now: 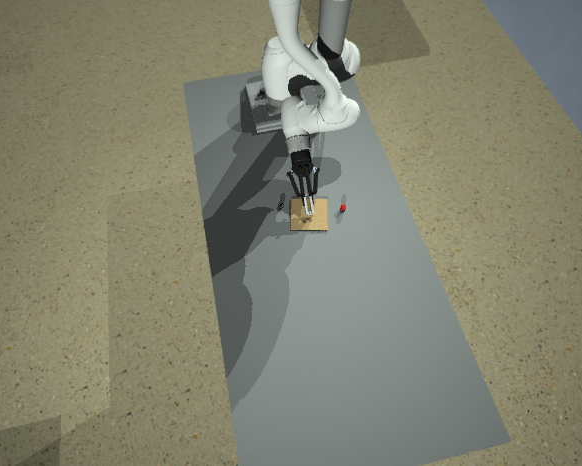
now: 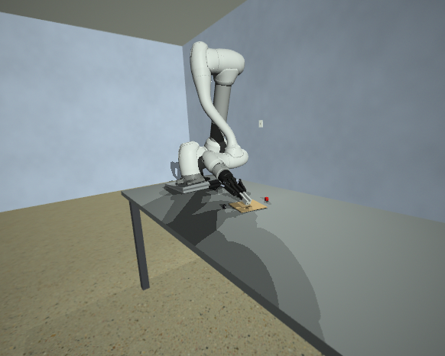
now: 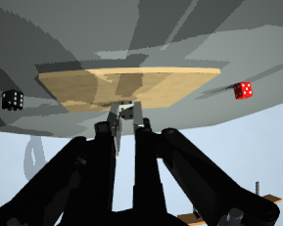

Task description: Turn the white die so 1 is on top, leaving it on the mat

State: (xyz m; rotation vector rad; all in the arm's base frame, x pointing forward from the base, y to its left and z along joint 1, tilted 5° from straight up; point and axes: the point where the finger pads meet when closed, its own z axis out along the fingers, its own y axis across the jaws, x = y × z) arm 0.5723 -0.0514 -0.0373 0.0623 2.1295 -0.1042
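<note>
My hand is 20 mm short of the white die and 20 mm above it. Round my hand: black die (100 mm to the right, 40 mm behind, 30 mm below); tan mat (30 mm below, 20 mm ahead); red die (130 mm to the left, 30 mm below, 30 mm ahead).
</note>
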